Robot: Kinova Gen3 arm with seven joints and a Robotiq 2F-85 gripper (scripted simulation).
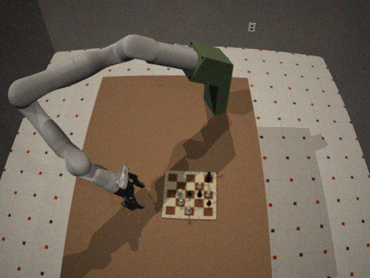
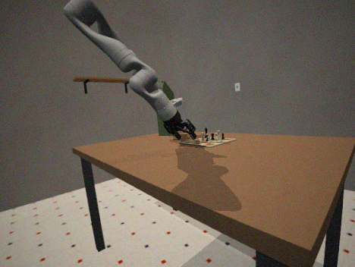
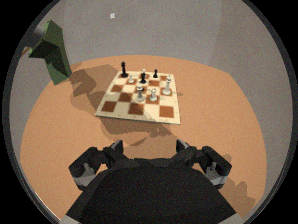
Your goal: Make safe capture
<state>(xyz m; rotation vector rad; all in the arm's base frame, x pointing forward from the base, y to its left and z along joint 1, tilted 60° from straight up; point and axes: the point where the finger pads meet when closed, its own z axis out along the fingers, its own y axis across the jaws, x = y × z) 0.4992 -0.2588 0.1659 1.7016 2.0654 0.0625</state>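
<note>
Right now the tall black piece is 5 cm behind my hand, 28 cm to the left of it and 2 cm below it. The rest, counted from my hand: chessboard (19 cm to the left, 5 cm below).
</note>
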